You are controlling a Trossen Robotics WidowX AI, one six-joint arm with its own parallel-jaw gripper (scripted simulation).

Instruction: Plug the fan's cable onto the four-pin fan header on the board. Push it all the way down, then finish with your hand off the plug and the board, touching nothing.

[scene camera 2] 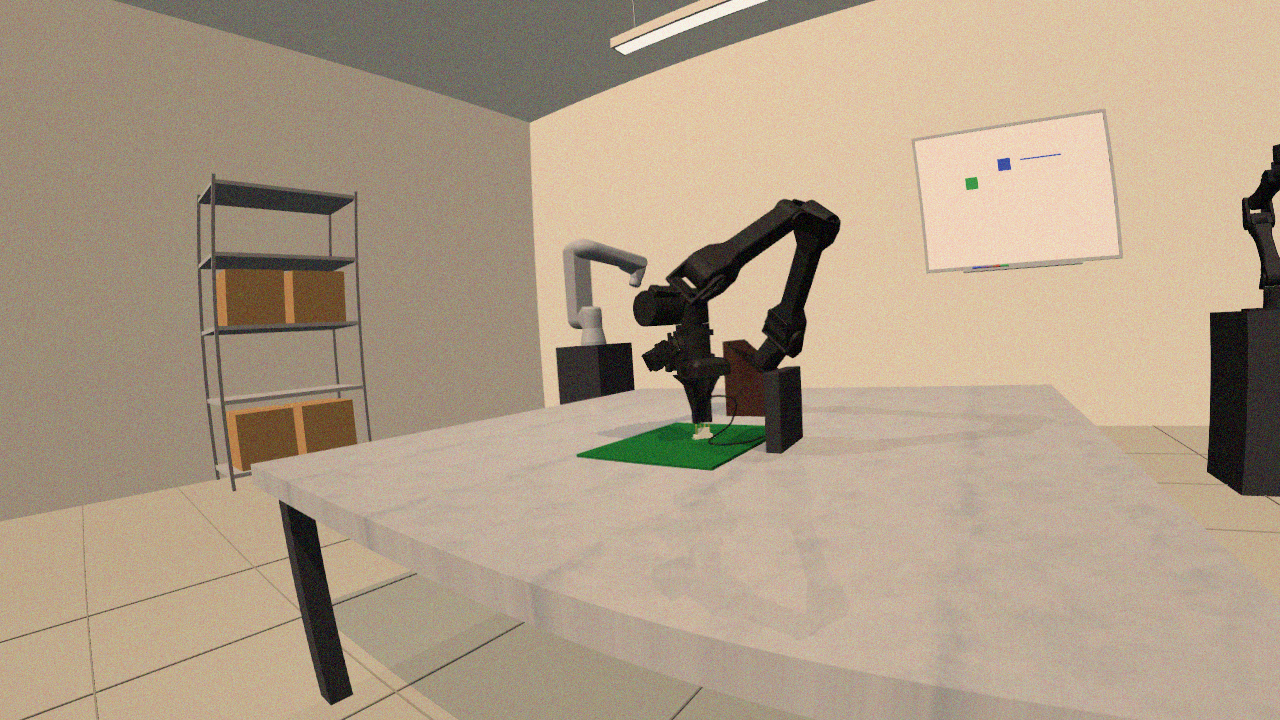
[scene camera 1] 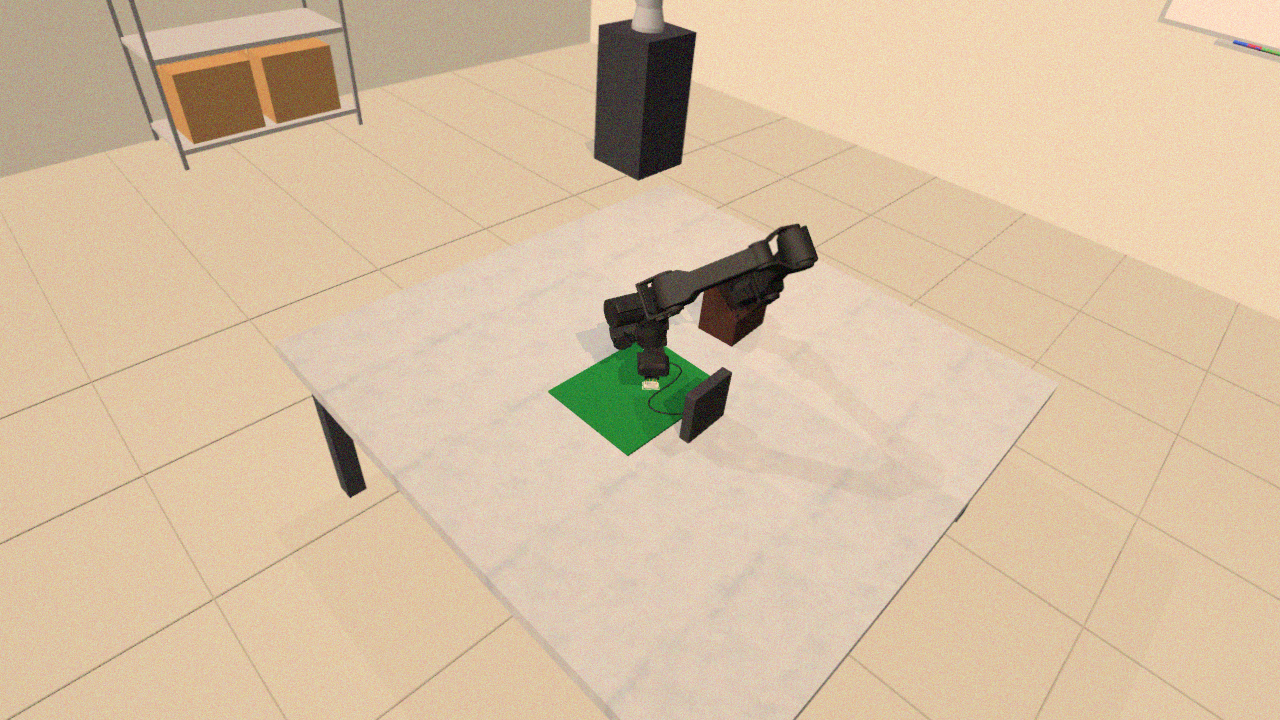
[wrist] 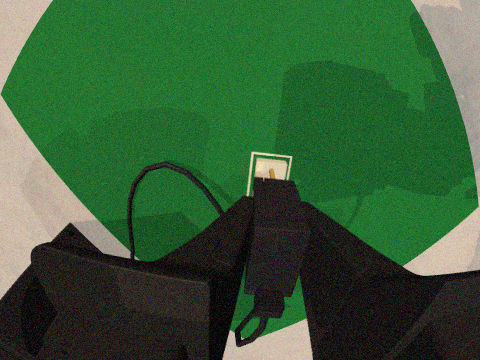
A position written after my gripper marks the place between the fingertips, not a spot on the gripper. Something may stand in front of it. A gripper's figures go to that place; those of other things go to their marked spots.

Labels:
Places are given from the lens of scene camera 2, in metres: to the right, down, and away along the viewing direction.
my gripper point(scene camera 2: 697, 415): 0.10, 0.10, 0.91
dark fan point(scene camera 2: 783, 410): 0.21, 0.07, 0.78
green board point(scene camera 2: 672, 445): 0.05, 0.14, 0.86

